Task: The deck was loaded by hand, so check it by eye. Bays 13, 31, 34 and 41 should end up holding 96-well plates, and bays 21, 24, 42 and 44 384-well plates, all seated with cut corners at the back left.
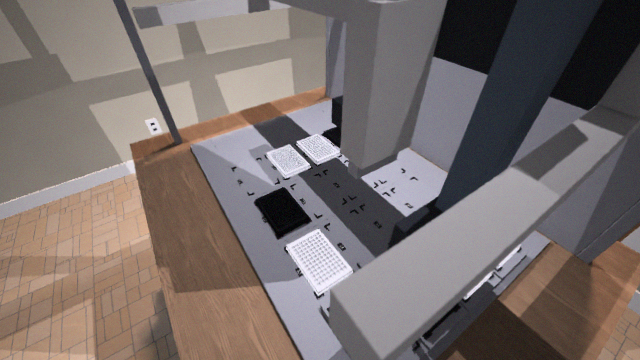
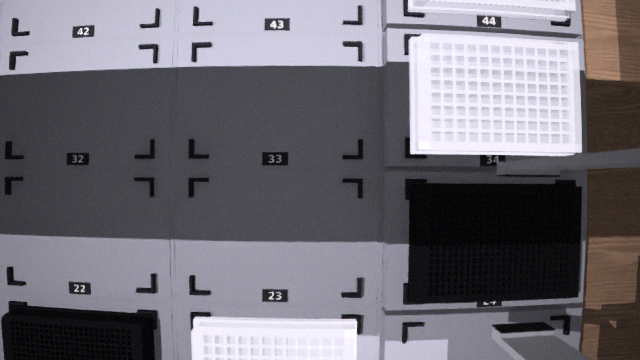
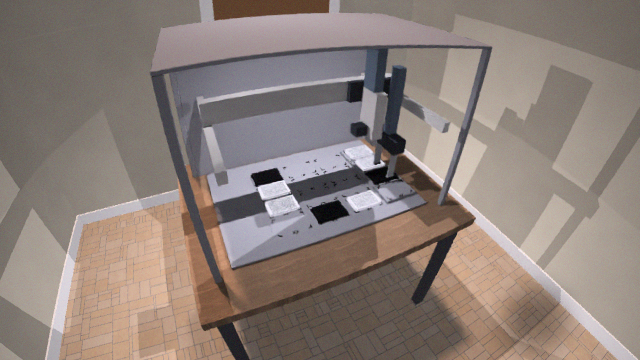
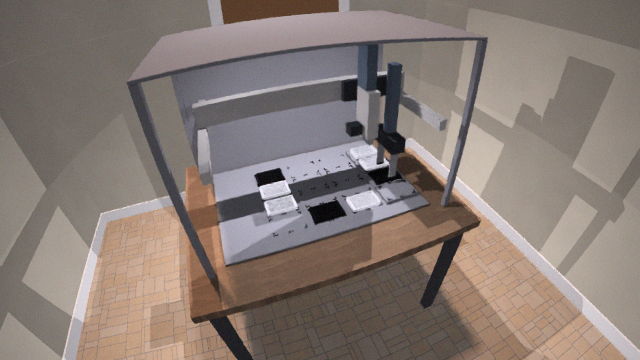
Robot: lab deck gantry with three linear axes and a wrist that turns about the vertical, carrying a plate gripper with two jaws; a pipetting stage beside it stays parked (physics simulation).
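Places are measured from the robot's base along level axes (x right, y back, z down), in metres.
Pixels of known places: gripper, between the fingertips: (image 2: 521,251) (image 3: 383,170) (image 4: 385,169); robot's base, origin of its link: (image 1: 233,169) (image 3: 279,236) (image 4: 274,235).
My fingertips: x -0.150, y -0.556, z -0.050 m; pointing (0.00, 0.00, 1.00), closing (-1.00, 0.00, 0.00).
For each thing: its top centre in the pictures, then the offset to it from my fingertips. "spot": a spot on its surface instead.
- black fine-welled plate, centre of its top: (image 2: 502,244) (image 4: 385,173) (image 3: 382,173) dy +0.000, dx +0.000, dz +0.021 m
- white plate, centre of its top: (image 4: 364,150) (image 3: 359,150) dy +0.000, dx -0.214, dz +0.021 m
- bay 21, a spot on its surface: (image 1: 288,160) spot: dy +0.482, dx +0.002, dz +0.036 m
- bay 31, a spot on its surface: (image 1: 317,148) spot: dy +0.483, dx -0.101, dz +0.036 m
- Bay 42, a spot on its surface: (image 2: 83,31) spot: dy +0.328, dx -0.168, dz +0.050 m
My gripper (image 2: 525,250) (image 3: 384,169) (image 4: 386,169) is open; its jaws stand apart, front and back of a black fine-welled plate (image 2: 495,240) (image 3: 381,175) in bay 24, whose cut corners I cannot make out. A white 96-well plate (image 2: 495,95) (image 3: 368,163) lies in bay 34. A white plate (image 2: 492,6) (image 3: 358,152) in bay 44 is cropped. Bay 13 holds a white 96-well plate (image 1: 320,260) (image 2: 274,342). White plates lie in bay 21 (image 1: 288,160) and bay 31 (image 1: 317,148). A black plate (image 3: 266,177) lies in bay 41. Bay 42 (image 2: 83,31) holds no plate.
A black plate (image 1: 282,211) (image 2: 75,335) (image 3: 329,212) lies in bay 12. Bay 11 holds no plate. The pale parked pipetting stage (image 1: 385,85) (image 3: 371,112) hangs beside my gripper. Grey posts (image 3: 187,175) (image 3: 465,125) stand at the deck's front corners.
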